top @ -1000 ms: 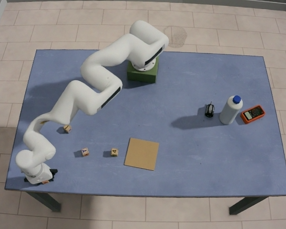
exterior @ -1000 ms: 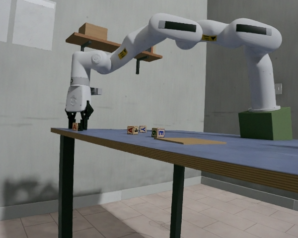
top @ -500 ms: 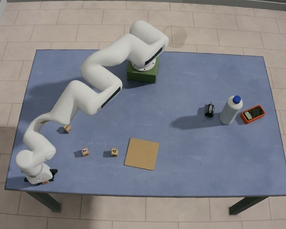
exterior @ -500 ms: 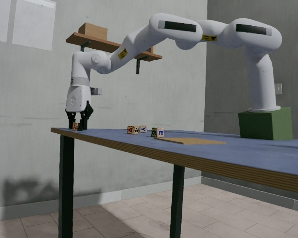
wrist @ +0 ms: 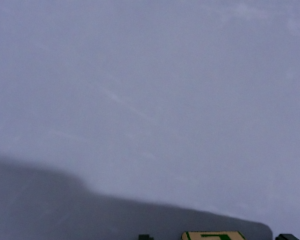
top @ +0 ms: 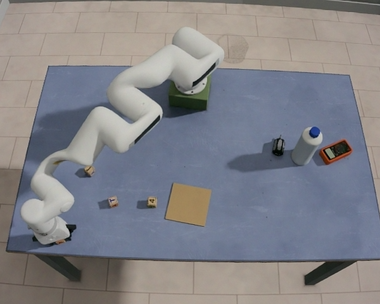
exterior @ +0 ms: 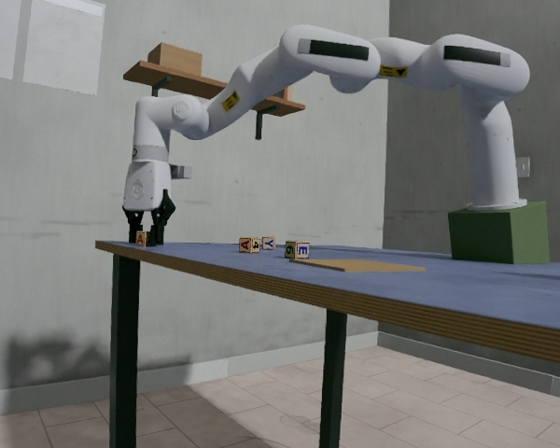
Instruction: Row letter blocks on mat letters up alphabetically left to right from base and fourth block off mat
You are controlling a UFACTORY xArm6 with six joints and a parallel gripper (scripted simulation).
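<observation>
Right now my hand is 1 cm above the wooden block. From my hand the other things lie so: black object 83 cm to the left, 28 cm behind; tan mat 46 cm to the left, 8 cm behind, 2 cm below; orange multimeter 106 cm to the left, 22 cm behind, 1 cm below.
</observation>
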